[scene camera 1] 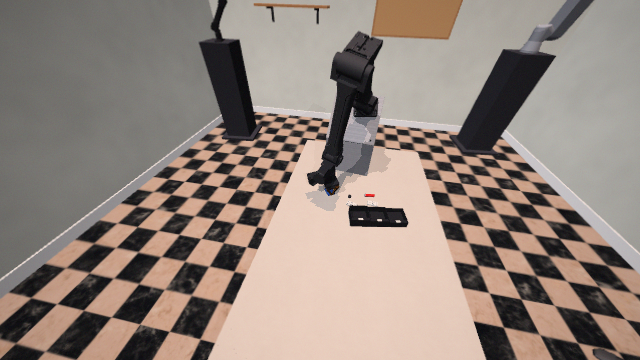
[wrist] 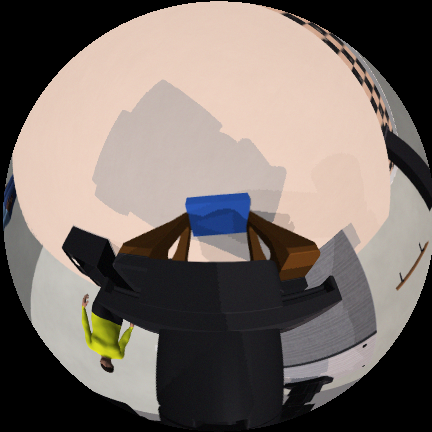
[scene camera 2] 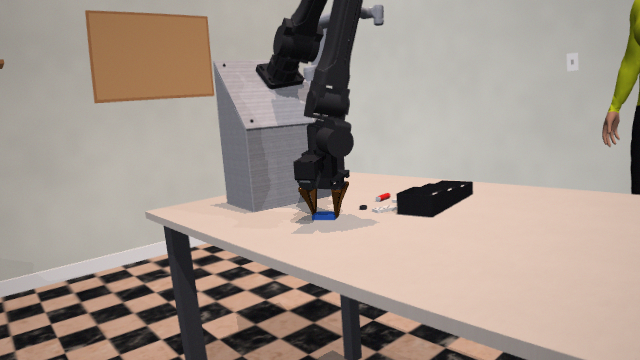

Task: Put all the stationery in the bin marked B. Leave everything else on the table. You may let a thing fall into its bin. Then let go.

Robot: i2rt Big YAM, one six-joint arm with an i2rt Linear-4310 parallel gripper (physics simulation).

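Places are measured from the arm's base along level axes (x left, y back, z up), in metres.
Where they show: gripper, between the fingertips: (scene camera 1: 330,191) (wrist: 218,216) (scene camera 2: 325,216); arm's base, origin of its link: (scene camera 1: 365,108) (scene camera 2: 279,76).
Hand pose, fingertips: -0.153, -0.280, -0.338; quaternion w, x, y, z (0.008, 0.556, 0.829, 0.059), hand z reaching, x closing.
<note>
Things, the pixels of their top centre, and the offset from my fingertips, as dx, dy, dz.
- flat blue block, centre of its top: (wrist: 218,219) (scene camera 2: 325,213) -0.002, -0.001, +0.007
- small red cylinder with a pale end, centre of its top: (scene camera 2: 382,194) (scene camera 1: 369,194) +0.202, -0.014, +0.011
- small black piece, centre of its top: (scene camera 2: 363,205) (scene camera 1: 349,195) +0.101, -0.028, +0.005
A flat blue block (scene camera 1: 328,192) (scene camera 2: 324,217) (wrist: 218,216) is between the two brown fingers of my gripper (scene camera 2: 325,214) (wrist: 218,216), at the table's left side in the second scene view. The fingers touch its two opposite sides, and my gripper is shut on it at table height. A black row of three joined bins (scene camera 1: 378,224) (scene camera 2: 415,202) stands to the right; its small white labels are too small to read. A small red cylinder with a pale end (scene camera 1: 369,195) (scene camera 2: 383,197) lies behind the bins.
White domino tiles (scene camera 1: 372,203) (scene camera 2: 384,209) lie close to the bins. A small black piece (scene camera 1: 349,196) (scene camera 2: 363,207) lies between the tiles and my gripper. The grey arm pedestal (scene camera 1: 356,157) (scene camera 2: 235,160) stands at the table's back.
</note>
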